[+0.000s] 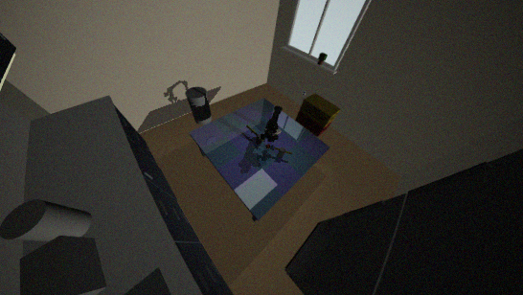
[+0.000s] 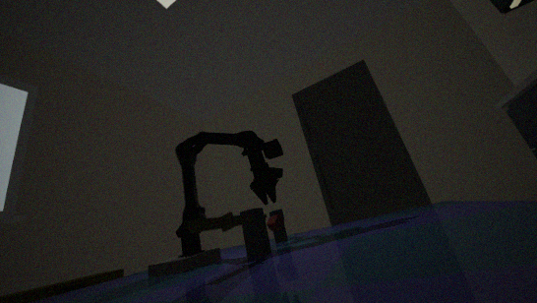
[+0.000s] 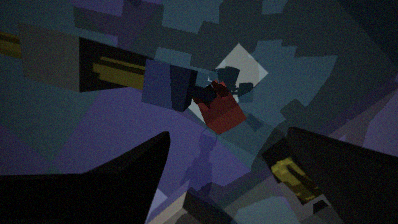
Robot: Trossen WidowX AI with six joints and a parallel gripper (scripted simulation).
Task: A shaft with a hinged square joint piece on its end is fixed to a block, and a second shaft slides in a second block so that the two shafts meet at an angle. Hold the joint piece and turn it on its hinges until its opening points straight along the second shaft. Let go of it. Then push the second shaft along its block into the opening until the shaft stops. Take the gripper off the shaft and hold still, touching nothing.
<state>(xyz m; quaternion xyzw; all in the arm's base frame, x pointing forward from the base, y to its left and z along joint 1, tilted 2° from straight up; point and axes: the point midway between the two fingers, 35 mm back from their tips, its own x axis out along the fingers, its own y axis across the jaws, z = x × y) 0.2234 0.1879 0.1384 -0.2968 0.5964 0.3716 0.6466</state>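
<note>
My gripper tip is 70 mm above the red joint piece and 10 mm to the right of it.
</note>
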